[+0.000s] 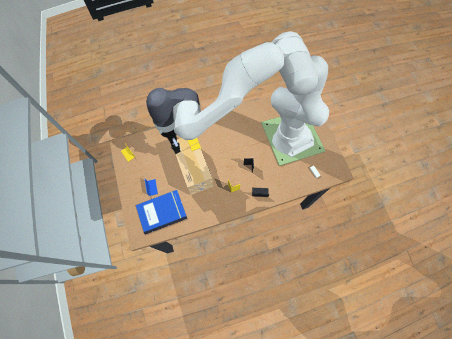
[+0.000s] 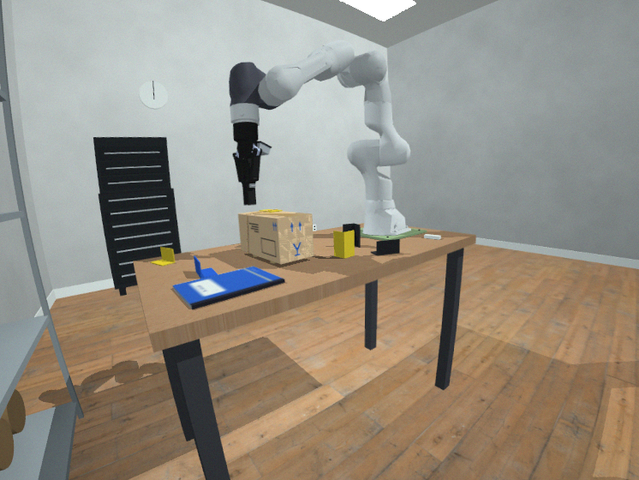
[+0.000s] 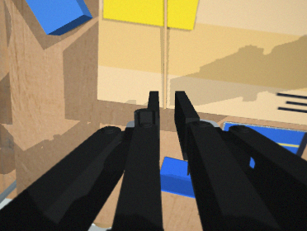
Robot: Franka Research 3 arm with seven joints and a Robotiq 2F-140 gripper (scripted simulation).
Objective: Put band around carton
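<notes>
The cardboard carton is 13 cm below my hand, 5 cm to the left of it and 5 cm behind it. Also, from my hand: blue block: 18 cm below, 17 cm to the right, 8 cm behind; white block: 64 cm behind, 25 cm to the left, 20 cm below; blue corner guard: 19 cm below, 19 cm ahead, 8 cm to the left.
</notes>
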